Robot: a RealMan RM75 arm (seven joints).
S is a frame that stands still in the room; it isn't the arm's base.
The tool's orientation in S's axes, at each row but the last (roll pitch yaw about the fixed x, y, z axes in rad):
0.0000, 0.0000, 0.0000
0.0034, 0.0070, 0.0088
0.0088, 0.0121, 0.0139
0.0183, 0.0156, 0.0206
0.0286, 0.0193, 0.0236
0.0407, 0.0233, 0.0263
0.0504, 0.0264, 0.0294
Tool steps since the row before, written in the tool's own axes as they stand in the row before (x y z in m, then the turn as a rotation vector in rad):
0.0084, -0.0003, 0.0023, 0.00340, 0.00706, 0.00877
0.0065, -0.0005, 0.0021, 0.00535, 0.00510, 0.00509
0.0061, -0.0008, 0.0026, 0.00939, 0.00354, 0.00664
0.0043, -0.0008, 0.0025, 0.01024, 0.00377, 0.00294
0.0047, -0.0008, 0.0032, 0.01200, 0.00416, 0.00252
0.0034, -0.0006, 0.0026, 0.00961, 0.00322, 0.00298
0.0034, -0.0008, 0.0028, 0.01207, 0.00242, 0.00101
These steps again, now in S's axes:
0.0084, -0.0003, 0.0023, 0.00340, 0.00706, 0.00877
0.0065, -0.0004, 0.0021, 0.00534, 0.00513, 0.00507
0.0061, -0.0007, 0.0025, 0.00942, 0.00361, 0.00656
0.0044, -0.0008, 0.0024, 0.01021, 0.00393, 0.00285
0.0048, -0.0008, 0.0031, 0.01195, 0.00437, 0.00241
0.0035, -0.0006, 0.0025, 0.00960, 0.00335, 0.00288
0.0035, -0.0008, 0.0027, 0.01202, 0.00272, 0.00081

